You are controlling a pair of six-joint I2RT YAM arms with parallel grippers.
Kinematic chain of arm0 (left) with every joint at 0, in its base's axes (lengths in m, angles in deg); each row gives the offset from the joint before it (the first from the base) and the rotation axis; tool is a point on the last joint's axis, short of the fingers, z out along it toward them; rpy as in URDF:
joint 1: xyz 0 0 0.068 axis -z
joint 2: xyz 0.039 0.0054 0.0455 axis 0.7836 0.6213 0
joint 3: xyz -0.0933 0.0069 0.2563 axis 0.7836 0.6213 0
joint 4: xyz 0.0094 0.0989 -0.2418 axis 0.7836 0.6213 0
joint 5: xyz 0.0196 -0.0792 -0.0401 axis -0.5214 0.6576 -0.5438
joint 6: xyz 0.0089 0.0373 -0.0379 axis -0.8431 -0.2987 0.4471
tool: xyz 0 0 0 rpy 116.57 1.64 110.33
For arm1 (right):
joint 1: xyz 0 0 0.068 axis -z
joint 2: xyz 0.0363 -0.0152 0.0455 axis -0.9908 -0.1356 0
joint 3: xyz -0.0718 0.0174 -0.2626 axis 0.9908 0.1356 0
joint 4: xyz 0.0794 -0.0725 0.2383 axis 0.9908 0.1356 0
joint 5: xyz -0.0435 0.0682 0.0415 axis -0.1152 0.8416 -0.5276
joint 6: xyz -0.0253 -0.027 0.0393 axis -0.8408 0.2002 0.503
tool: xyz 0 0 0 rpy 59.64 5.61 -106.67
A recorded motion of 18 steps. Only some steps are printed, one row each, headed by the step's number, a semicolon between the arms.
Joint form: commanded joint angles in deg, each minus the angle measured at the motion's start. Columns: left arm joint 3, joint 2, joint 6, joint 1, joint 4, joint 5; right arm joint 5, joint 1, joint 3, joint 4, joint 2, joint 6.
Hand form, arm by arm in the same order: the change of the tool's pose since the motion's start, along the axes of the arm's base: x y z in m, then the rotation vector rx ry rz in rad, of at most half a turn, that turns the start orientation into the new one. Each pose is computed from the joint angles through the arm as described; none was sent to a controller.
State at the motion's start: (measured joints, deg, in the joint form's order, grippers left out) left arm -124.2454 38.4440 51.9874 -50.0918 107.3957 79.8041; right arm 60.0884 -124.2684 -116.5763 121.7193 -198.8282 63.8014
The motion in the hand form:
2: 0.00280 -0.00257 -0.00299 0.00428 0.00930 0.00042; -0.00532 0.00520 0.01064 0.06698 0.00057 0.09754
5: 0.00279 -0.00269 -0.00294 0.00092 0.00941 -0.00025; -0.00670 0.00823 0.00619 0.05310 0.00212 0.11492
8: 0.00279 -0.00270 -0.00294 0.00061 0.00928 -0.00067; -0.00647 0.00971 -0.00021 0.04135 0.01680 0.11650
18: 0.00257 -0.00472 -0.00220 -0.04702 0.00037 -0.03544; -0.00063 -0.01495 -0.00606 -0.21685 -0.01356 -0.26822
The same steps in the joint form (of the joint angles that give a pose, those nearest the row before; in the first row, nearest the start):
2: -0.74 0.96 0.39 0.39 0.17 -0.31; 3.56 -0.76 -0.44 -0.24 1.27 -4.37
5: -0.74 0.96 0.39 0.39 0.18 -0.11; 3.08 -1.27 -0.44 -0.26 0.59 -4.96
8: -0.74 0.96 0.37 0.39 0.17 -0.09; 3.10 -1.40 -0.41 -0.18 -0.37 -4.94
18: -0.74 0.96 -1.14 0.44 0.18 2.95; -10.86 0.59 -0.42 6.86 -1.07 14.01

